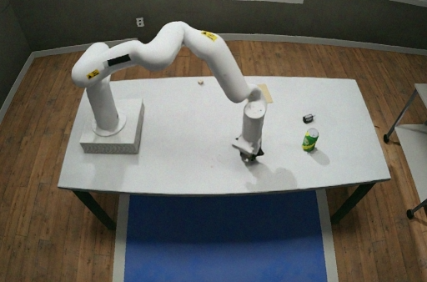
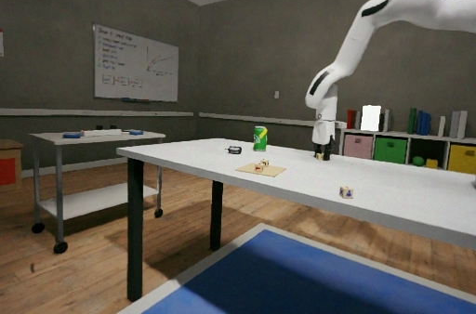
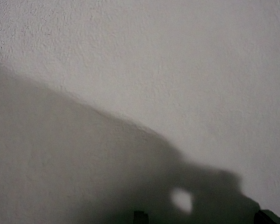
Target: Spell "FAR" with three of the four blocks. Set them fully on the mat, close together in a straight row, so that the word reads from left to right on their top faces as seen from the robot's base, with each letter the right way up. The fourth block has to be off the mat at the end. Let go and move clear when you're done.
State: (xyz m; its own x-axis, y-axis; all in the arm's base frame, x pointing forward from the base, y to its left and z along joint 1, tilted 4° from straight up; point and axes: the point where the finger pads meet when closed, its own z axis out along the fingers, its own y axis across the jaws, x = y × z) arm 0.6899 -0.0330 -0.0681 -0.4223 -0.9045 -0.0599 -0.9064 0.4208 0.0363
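My gripper is now 40 cm to the right of the tan mat, 2 cm short of it and 2 cm above it. Round my hand: green soda can: 30 cm ahead, 9 cm to the left, 4 cm above; small black object: 31 cm ahead, 26 cm to the left.
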